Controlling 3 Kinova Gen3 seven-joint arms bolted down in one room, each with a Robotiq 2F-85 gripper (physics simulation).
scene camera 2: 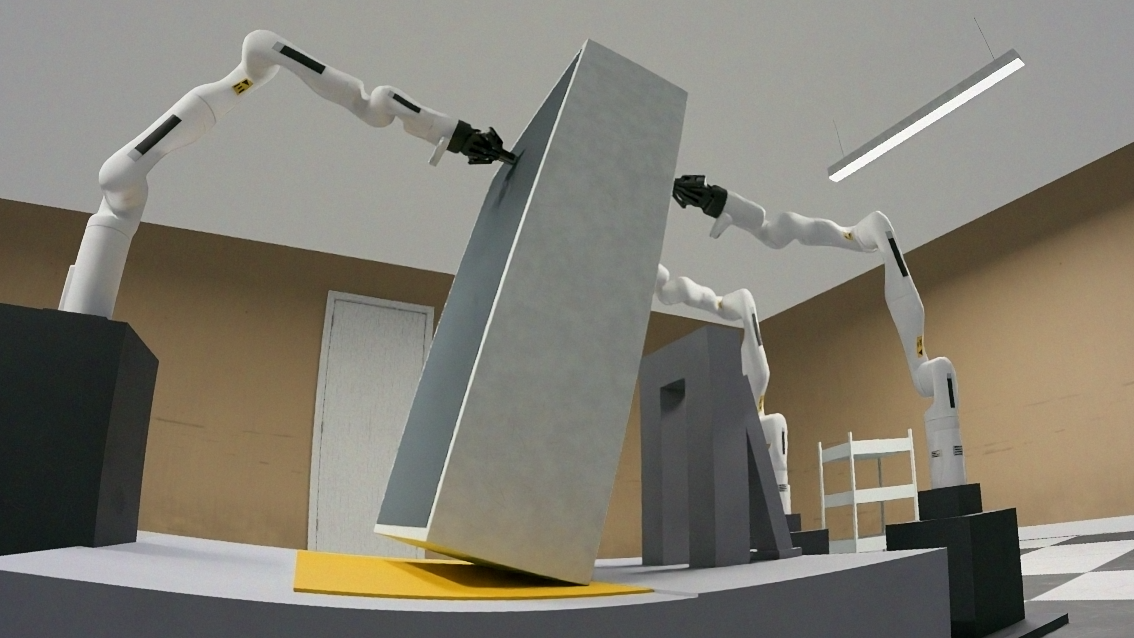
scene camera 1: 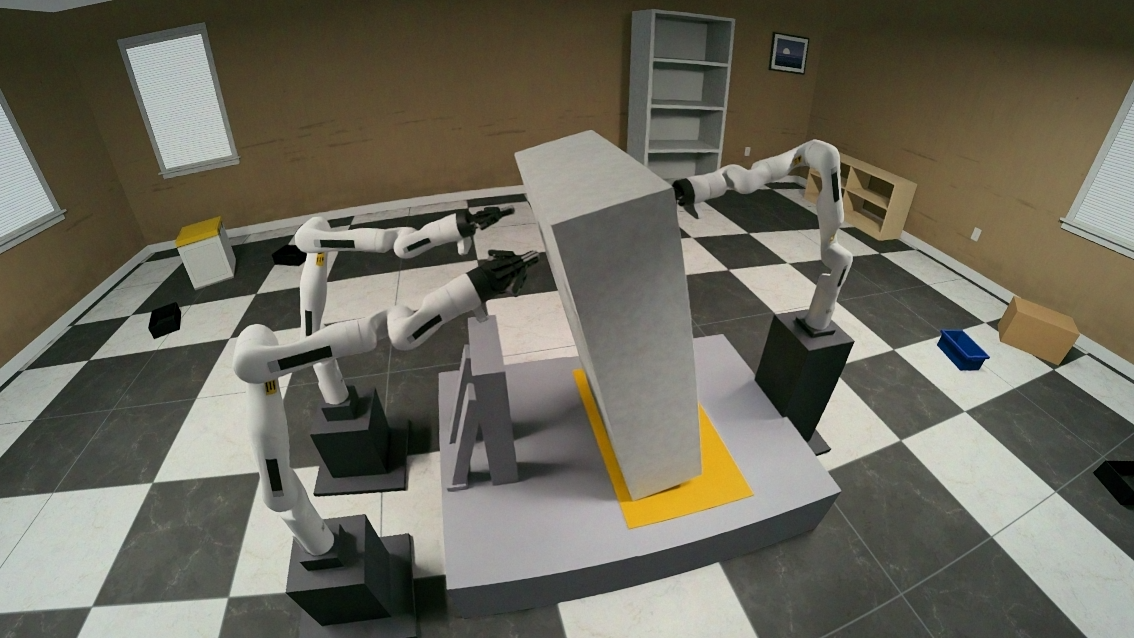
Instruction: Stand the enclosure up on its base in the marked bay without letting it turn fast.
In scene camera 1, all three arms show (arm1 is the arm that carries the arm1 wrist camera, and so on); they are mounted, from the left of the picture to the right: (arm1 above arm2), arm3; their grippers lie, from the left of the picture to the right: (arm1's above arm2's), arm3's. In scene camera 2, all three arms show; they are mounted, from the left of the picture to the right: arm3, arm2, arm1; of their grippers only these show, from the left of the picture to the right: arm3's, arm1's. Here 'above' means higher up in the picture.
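Note:
The tall grey enclosure (scene camera 1: pixel 634 341) (scene camera 2: pixel 547 317) stands tilted over the yellow marked bay (scene camera 1: pixel 725 480) (scene camera 2: pixel 340 572). Its top leans left in scene camera 1 and right in scene camera 2. One lower edge rests on the bay; the opposite side of the base is slightly raised. Arm1's gripper (scene camera 1: pixel 509 211) (scene camera 2: pixel 676 192) is shut beside the leaning side, its tips partly hidden in scene camera 2. Arm2's gripper (scene camera 1: pixel 532 258) is shut near the same side; contact is unclear. Arm3's gripper (scene camera 2: pixel 512 158) is shut at the open side's rim; its tips are hidden in scene camera 1.
The bay lies on a low grey platform (scene camera 1: pixel 547 547) (scene camera 2: pixel 793 591). A grey braced support (scene camera 1: pixel 498 412) (scene camera 2: pixel 705 444) stands on it, on the arm1 and arm2 side. Arm3's dark pedestal (scene camera 1: pixel 800 372) (scene camera 2: pixel 63 428) stands on the other side. A blue bin (scene camera 1: pixel 962 349) and cardboard box (scene camera 1: pixel 1037 329) lie farther right.

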